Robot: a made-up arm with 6 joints.
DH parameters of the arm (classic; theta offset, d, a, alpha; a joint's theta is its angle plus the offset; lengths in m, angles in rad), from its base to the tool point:
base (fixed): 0 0 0 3.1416
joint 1: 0 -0.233 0.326 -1.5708
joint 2: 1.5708 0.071 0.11 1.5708
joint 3: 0 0.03 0.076 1.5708
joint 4: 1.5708 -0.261 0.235 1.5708
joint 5: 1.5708 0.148 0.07 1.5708
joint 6: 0 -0.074 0.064 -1.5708
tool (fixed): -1.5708 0.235 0 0
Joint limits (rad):
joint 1: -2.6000..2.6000
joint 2: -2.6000..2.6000
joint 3: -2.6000..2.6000
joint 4: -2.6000..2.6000
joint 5: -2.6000..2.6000
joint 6: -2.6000..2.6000
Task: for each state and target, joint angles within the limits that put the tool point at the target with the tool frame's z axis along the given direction. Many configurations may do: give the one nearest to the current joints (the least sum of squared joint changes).
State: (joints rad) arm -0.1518 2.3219 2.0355 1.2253 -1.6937 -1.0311
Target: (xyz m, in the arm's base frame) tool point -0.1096 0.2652 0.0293 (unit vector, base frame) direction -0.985 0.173 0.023
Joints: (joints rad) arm -0.0500 2.6000 2.5981 1.8550 -1.3524 -0.2794
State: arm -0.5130 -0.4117 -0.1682 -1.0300 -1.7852 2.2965
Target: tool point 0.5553 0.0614 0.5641 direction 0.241 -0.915 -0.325
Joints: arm -0.2308 -0.5163 -1.0160 -0.9972 -1.2024 2.3002
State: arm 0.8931 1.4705 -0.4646 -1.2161 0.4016 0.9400
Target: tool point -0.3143 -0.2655 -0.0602 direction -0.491 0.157 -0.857
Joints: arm 0.7863 1.4282 0.1973 -1.4534 1.0031 0.3158
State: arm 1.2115 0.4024 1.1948 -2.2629 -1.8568 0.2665
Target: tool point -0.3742 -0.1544 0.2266 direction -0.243 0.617 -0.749
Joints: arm 0.7233 0.4208 0.5640 -1.9795 -1.6891 0.1569
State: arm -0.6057 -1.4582 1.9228 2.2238 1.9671 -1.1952
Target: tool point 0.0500 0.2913 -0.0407 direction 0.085 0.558 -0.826
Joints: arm -0.6776 -1.0582 1.8346 2.6000 1.7980 -0.6730
